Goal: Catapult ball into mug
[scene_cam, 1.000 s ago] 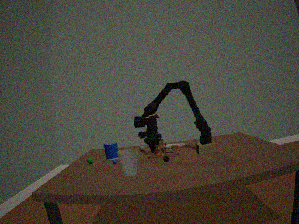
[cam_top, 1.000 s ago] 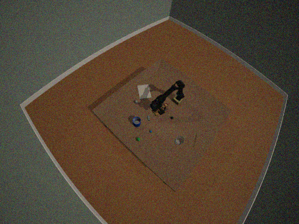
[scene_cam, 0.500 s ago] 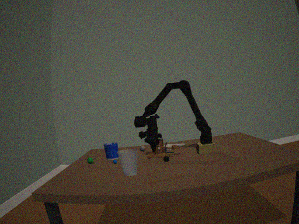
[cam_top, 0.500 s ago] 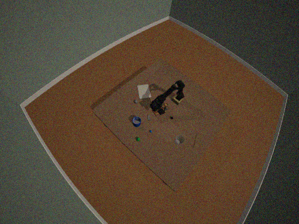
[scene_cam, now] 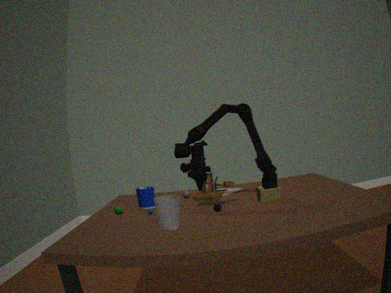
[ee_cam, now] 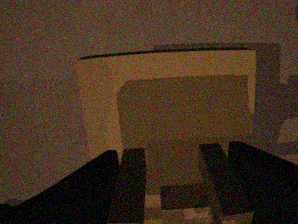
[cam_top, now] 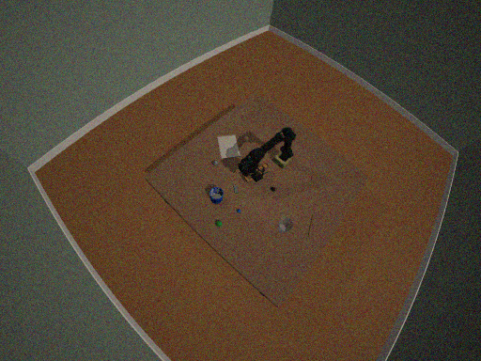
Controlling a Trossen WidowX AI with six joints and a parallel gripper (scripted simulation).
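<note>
Now: the dark ball 190 mm to the left of my gripper tip, 60 mm below it and 50 mm behind it. From my gripper tip the other things lie so: small blue ball 240 mm ahead, 100 mm to the left, 60 mm below; then grey ball 270 mm to the right, 70 mm ahead, 50 mm below; then wooden catapult 60 mm behind, 40 mm to the left, 20 mm above.
</note>
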